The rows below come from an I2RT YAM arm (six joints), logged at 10 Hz.
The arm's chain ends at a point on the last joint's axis. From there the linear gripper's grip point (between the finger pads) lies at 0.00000 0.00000 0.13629 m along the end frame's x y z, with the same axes.
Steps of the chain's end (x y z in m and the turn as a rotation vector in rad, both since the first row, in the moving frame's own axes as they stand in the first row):
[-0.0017 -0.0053 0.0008 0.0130 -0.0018 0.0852]
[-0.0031 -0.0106 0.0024 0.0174 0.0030 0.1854]
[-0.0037 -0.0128 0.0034 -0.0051 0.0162 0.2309]
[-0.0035 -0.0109 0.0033 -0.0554 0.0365 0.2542]
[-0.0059 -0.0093 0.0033 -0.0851 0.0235 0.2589]
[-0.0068 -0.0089 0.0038 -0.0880 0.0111 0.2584]
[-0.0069 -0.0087 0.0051 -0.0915 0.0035 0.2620]
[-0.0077 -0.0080 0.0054 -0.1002 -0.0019 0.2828]
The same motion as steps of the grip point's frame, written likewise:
[-0.0019 -0.0071 0.0008 0.0130 -0.0018 0.0852]
[-0.0025 -0.0129 0.0024 0.0174 0.0030 0.1854]
[-0.0016 -0.0119 0.0034 -0.0051 0.0162 0.2309]
[0.0005 -0.0028 0.0030 -0.0554 0.0365 0.2542]
[-0.0042 0.0026 0.0028 -0.0851 0.0235 0.2589]
[-0.0068 0.0031 0.0033 -0.0880 0.0111 0.2584]
[-0.0081 0.0037 0.0045 -0.0915 0.0035 0.2620]
[-0.0099 0.0054 0.0047 -0.1002 -0.0019 0.2828]

